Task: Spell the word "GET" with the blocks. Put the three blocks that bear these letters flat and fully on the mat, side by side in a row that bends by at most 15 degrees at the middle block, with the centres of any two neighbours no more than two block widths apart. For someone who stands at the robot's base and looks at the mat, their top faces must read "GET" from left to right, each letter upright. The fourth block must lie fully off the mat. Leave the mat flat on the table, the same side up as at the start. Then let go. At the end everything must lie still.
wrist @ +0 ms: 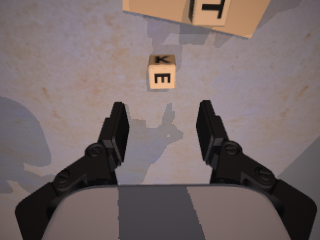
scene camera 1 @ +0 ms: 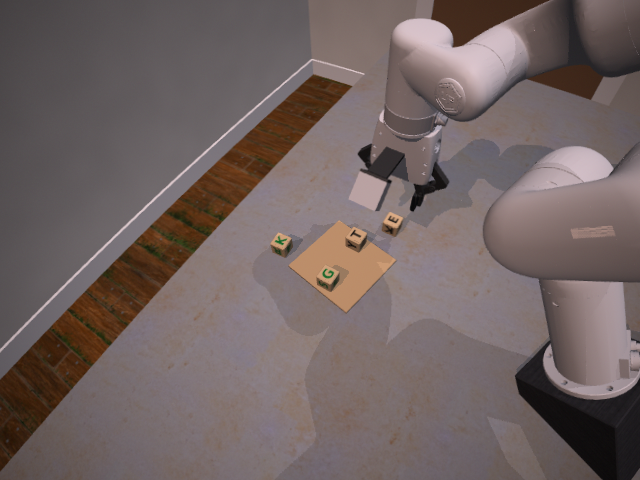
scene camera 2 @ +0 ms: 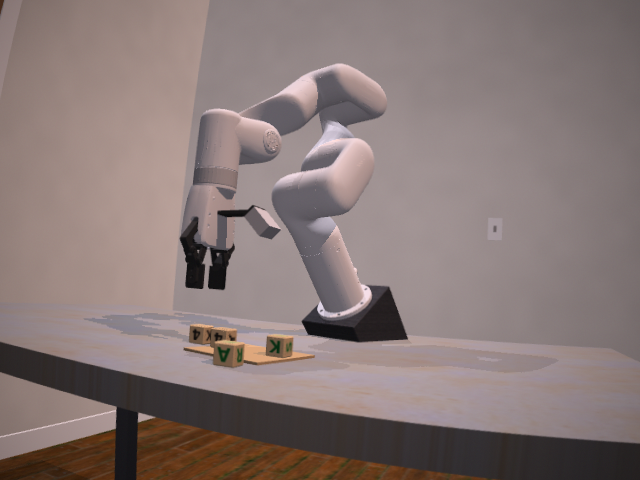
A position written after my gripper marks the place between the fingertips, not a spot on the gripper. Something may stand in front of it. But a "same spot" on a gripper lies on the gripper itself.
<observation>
my gripper: wrist; scene camera 1; scene camera 2 205,288
same spot on my gripper: (scene camera 1: 441,181) = (wrist: 26,222)
</observation>
